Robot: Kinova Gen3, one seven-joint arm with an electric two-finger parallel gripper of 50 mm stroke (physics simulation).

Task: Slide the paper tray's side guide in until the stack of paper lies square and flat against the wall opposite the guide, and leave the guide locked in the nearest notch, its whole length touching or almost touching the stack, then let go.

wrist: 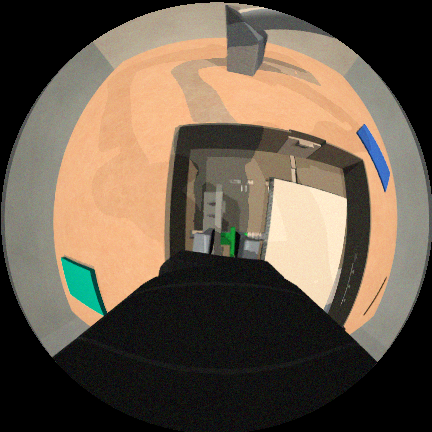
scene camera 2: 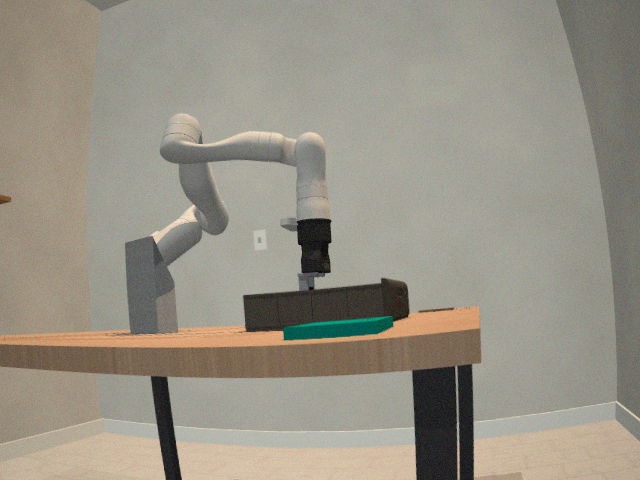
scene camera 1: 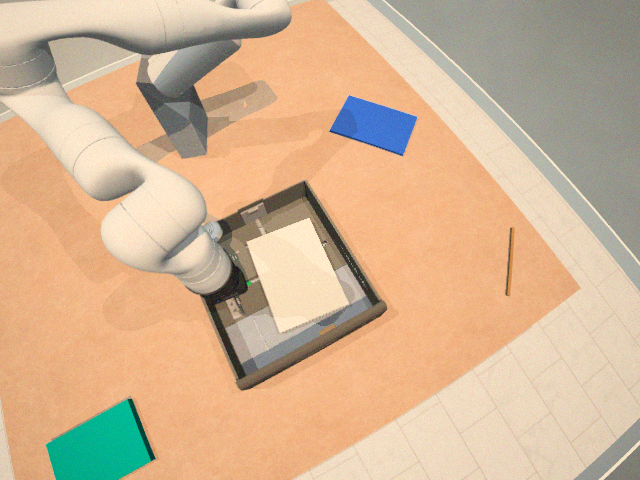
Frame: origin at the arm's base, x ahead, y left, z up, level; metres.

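Where they show: gripper, fingertip midpoint: [wrist: 223,239]; arm's base, link origin: [scene camera 2: 148,260] [scene camera 1: 165,80].
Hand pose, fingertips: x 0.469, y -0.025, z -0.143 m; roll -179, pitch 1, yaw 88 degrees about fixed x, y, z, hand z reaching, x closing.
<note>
Each offset is from my fingertips to the top centre of the thing. "pt": to the spot under its first point.
The paper tray @(dy +0.094, dx +0.025, dz +0.037 m) [scene camera 1: 312,352] [scene camera 2: 320,305] [wrist: 220,136] is a dark open box. The cream paper stack @(dy +0.131, dx +0.024, dz -0.019 m) [scene camera 1: 297,273] [wrist: 305,225] lies inside, turned slightly against the tray's walls, with a gap to the far wall [scene camera 1: 345,246] [wrist: 359,200] opposite the guide. The grey side guide @(pt dy -0.018, dx -0.037, dz -0.036 m) [wrist: 213,207] stands on the other side of the stack, apart from it; its green latch @(dy +0.012, dx -0.001, dz +0.023 m) [scene camera 1: 248,283] [wrist: 232,236] shows beside it. My gripper [scene camera 2: 310,282] [wrist: 223,239] points down into the tray, its fingers shut on the guide at its latch. The arm hides the grip in scene camera 1.
A blue slab @(dy +0.499, dx -0.289, dz -0.050 m) [scene camera 1: 374,125] [wrist: 375,156] lies beyond the tray near the arm's base [scene camera 1: 180,121] [wrist: 245,47]. A green slab @(dy -0.379, dx +0.200, dz -0.040 m) [scene camera 1: 103,441] [scene camera 2: 338,328] [wrist: 84,286] lies on the tray's other side. A thin brown stick @(dy +0.600, dx +0.202, dz -0.051 m) [scene camera 1: 510,261] lies farther off on the table.
</note>
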